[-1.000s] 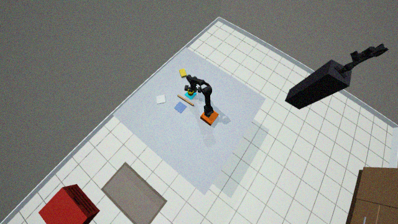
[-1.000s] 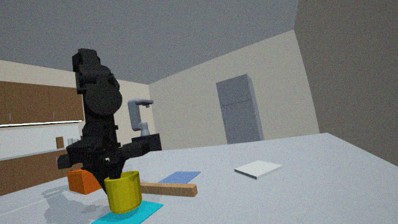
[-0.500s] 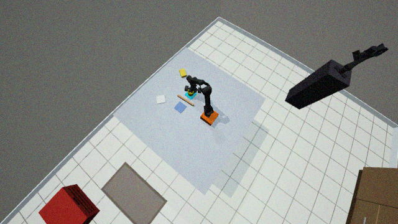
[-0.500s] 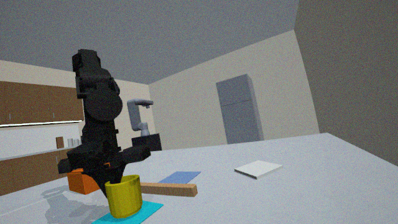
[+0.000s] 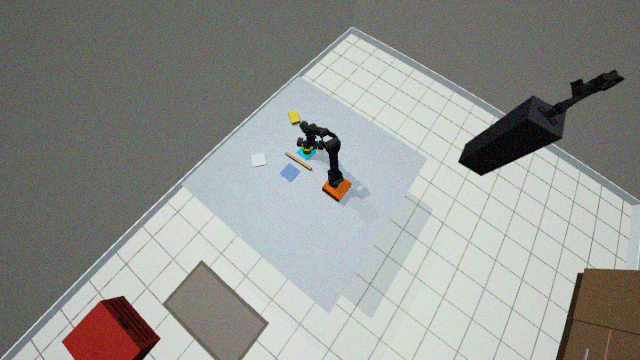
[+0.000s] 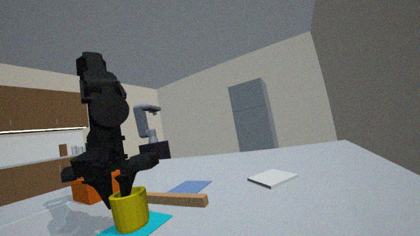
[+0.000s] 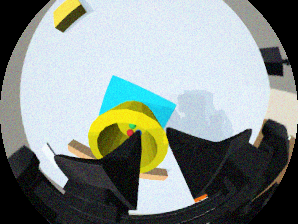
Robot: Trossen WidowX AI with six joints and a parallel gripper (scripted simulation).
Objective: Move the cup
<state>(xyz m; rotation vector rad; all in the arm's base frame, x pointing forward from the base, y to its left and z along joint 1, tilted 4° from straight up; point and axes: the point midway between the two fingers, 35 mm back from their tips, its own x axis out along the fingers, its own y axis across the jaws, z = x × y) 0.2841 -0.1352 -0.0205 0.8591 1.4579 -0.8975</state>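
Right now my gripper tip is 2 cm short of the yellow cup, 1 cm to the right of it and 1 cm above it. Also, from my gripper tip: small yellow block (28 cm ahead, 17 cm to the right, 3 cm below); wooden bar (3 cm ahead, 12 cm to the left, 4 cm below); cyan pad (3 cm ahead, 1 cm to the left, 5 cm below).
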